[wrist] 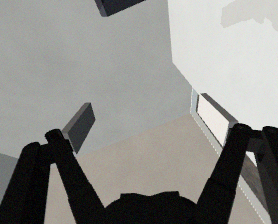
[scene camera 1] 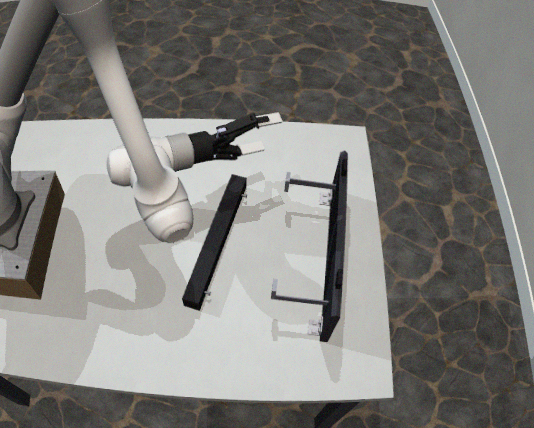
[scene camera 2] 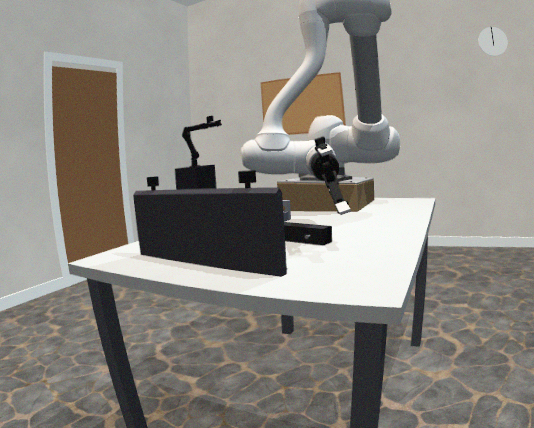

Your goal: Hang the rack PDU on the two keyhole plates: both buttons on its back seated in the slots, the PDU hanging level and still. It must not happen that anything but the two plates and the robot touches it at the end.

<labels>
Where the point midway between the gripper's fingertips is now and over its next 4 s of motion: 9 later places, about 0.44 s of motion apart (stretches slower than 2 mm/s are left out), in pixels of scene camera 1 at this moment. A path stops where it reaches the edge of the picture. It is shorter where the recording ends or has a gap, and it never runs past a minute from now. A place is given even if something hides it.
My gripper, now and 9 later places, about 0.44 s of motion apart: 270,132; 267,115; 252,79; 225,68; 206,88; 201,127; 209,164; 211,174; 212,178; 213,187
</labels>
